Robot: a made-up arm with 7 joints. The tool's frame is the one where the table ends. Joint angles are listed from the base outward.
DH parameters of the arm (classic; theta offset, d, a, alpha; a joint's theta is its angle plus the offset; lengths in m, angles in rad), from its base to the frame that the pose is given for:
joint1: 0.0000 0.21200 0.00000 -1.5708
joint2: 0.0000 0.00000 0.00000 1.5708
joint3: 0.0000 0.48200 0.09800 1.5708
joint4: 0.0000 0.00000 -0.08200 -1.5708
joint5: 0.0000 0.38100 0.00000 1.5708
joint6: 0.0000 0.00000 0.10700 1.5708
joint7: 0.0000 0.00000 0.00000 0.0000
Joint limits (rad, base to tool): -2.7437..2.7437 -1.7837..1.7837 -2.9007..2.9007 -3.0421..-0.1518 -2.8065..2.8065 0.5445..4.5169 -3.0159..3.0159
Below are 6 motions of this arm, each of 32 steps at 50 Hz.
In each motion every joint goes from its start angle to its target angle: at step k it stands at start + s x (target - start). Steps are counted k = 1, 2, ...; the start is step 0. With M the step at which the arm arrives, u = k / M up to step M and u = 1 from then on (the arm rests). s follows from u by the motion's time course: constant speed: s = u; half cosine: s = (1 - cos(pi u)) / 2; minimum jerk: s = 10 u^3 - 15 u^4 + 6 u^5.
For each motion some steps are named. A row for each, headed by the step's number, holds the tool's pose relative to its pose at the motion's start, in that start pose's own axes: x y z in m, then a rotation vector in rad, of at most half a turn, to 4 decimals.
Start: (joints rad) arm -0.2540 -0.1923 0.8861 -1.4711 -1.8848 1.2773 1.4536
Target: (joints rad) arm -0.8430 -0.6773 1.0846 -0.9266 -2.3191 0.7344 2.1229
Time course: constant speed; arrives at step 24
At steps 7, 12, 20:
7: 0.1133 0.0730 0.0246 -0.3161 0.1988 0.4498
12: 0.1827 0.1346 0.0059 -0.5050 0.3796 0.7738
20: 0.2582 0.2283 -0.0850 -0.7256 0.7219 1.2942

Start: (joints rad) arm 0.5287 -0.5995 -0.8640 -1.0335 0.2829 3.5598 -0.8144
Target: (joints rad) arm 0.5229 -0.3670 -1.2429 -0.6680 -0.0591 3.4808 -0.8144
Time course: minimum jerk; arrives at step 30
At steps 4, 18, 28, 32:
4: 0.0013 -0.0007 0.0005 -0.0010 0.0044 -0.0135
18: 0.0557 -0.0496 0.0052 -0.0241 0.1628 -0.4981
28: 0.0844 -0.0907 -0.0017 -0.0303 0.2455 -0.7370
32: 0.0847 -0.0911 -0.0018 -0.0304 0.2463 -0.7391

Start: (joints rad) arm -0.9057 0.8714 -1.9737 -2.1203 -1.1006 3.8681 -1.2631
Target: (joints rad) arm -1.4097 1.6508 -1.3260 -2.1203 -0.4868 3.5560 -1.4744
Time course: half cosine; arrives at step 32
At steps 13, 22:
13: 0.1355 0.0263 0.1330 0.2057 0.0412 -0.1453
22: 0.3418 -0.0648 0.2764 0.5120 0.1726 -0.2729

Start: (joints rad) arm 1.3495 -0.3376 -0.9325 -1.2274 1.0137 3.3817 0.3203
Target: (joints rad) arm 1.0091 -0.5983 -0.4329 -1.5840 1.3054 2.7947 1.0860
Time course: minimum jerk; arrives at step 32
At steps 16, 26, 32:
16: 0.0073 0.0033 -0.0163 -0.2057 -0.3258 0.5938
26: -0.0255 -0.0102 -0.0566 -0.4584 -0.6132 1.0540
32: -0.0312 -0.0124 -0.0625 -0.4916 -0.6430 1.0972

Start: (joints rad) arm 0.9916 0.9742 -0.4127 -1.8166 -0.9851 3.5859 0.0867
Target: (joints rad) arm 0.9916 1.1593 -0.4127 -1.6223 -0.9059 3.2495 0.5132
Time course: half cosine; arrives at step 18
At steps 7, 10, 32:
7: -0.0019 -0.0036 0.0410 -0.0269 -0.1076 0.1385
10: -0.0048 -0.0074 0.0727 -0.0578 -0.1884 0.2473
32: -0.0118 -0.0153 0.1226 -0.1246 -0.3104 0.4210

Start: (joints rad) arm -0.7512 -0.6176 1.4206 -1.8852 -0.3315 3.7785 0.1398
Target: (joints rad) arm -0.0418 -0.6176 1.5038 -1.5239 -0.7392 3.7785 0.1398
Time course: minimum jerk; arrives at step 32
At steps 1, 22, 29, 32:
1: 0.0001 -0.0001 0.0000 0.0002 0.0002 -0.0001
22: 0.2964 -0.1594 -0.2292 0.4752 0.7561 -0.1857
29: 0.3406 -0.1697 -0.3068 0.5366 0.9296 -0.2187
32: 0.3423 -0.1699 -0.3101 0.5388 0.9368 -0.2200

